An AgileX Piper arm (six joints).
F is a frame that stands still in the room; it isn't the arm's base.
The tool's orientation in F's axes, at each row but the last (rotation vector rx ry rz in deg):
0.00 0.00 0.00
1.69 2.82 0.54
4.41 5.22 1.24
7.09 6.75 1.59
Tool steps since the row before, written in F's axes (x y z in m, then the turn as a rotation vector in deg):
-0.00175 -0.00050 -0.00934 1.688 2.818 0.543
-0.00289 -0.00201 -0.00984 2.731 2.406 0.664
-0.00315 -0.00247 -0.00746 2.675 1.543 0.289
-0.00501 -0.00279 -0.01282 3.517 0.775 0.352
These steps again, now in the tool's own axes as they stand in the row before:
-0.00175 -0.00050 -0.00934 1.688 2.818 0.543
-0.00242 -0.00228 -0.00991 2.719 2.401 0.727
-0.00253 -0.00299 -0.00751 2.676 1.512 0.415
-0.00359 -0.00427 -0.01289 3.478 0.741 0.671

